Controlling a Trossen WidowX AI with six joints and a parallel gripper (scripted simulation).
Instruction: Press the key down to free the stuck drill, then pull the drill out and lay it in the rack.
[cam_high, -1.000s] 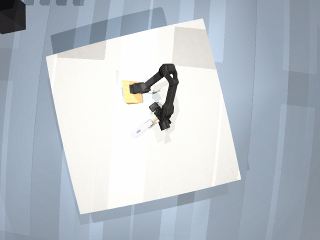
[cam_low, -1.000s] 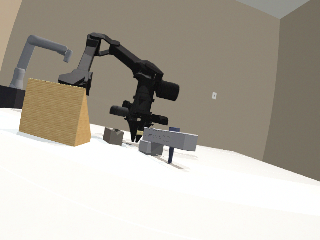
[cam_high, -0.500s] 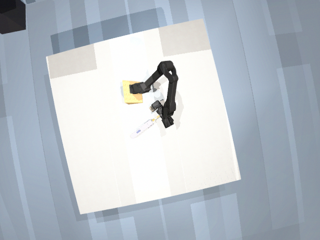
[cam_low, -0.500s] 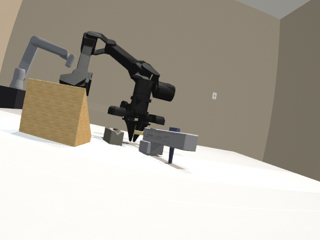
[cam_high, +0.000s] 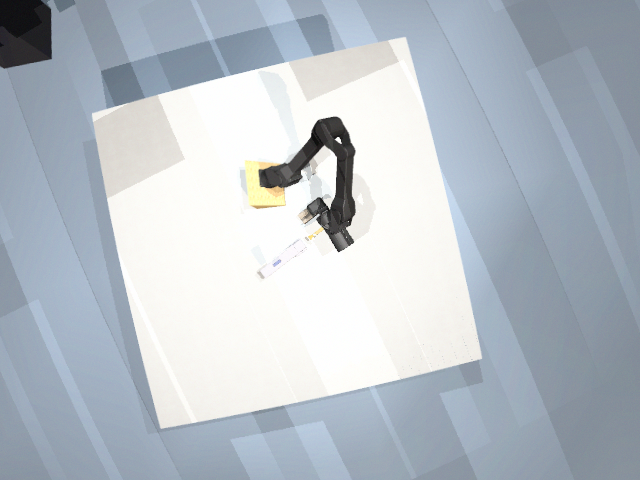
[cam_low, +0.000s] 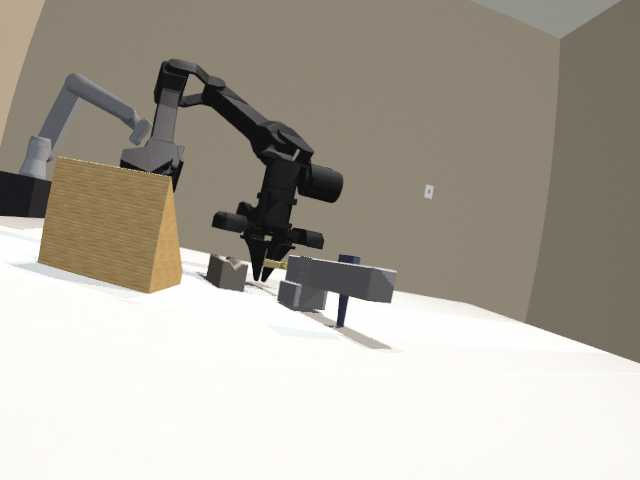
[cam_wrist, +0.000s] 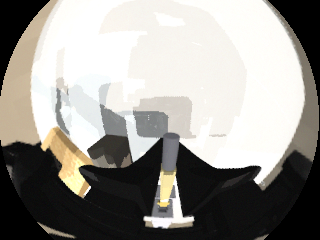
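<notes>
The drill lies 20 mm ahead of my gripper tip, 30 mm to the right of it and 40 mm above it. Round my gripper tip: key (120 mm ahead, 200 mm to the right, 40 mm above); then rack block (40 mm behind, 70 mm to the right, 10 mm above); then grey housing (110 mm ahead, 170 mm to the right, 40 mm above).
</notes>
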